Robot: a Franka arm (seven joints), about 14 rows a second.
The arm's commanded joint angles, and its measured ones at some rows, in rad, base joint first. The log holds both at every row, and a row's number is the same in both.
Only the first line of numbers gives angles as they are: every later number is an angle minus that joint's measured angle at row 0.
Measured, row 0:
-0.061, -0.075, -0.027, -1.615, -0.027, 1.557, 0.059
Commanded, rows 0 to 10:
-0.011, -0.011, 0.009, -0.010, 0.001, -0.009, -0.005
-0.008, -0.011, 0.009, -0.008, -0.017, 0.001, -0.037
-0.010, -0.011, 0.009, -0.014, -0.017, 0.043, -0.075
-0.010, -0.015, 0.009, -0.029, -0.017, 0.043, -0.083
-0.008, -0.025, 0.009, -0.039, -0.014, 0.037, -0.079
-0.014, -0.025, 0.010, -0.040, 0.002, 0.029, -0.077
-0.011, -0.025, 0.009, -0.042, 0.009, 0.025, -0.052
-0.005, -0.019, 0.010, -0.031, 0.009, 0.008, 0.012
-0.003, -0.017, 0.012, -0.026, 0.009, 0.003, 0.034
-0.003, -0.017, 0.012, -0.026, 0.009, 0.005, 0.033
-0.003, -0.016, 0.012, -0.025, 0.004, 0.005, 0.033
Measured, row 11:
0.002, -0.002, 0.005, -0.012, 0.001, 0.011, 0.011
